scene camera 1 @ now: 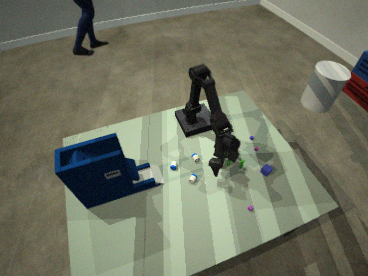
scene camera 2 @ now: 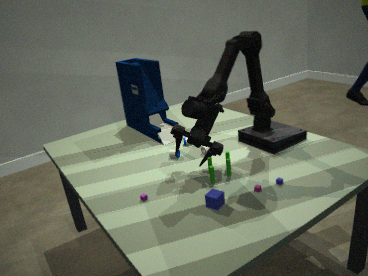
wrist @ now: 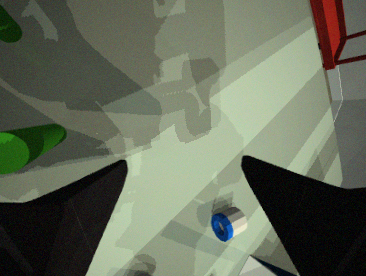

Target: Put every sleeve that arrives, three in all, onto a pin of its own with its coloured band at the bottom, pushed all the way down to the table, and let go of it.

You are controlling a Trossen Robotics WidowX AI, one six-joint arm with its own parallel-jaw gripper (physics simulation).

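My gripper, visible in scene camera 2 (scene camera 2: 187, 160) and in the wrist view (wrist: 185, 163), is open and holds nothing. A blue dispenser box (scene camera 1: 96, 171) (scene camera 2: 140, 82) is also visible, in both scene camera 1 and scene camera 2.
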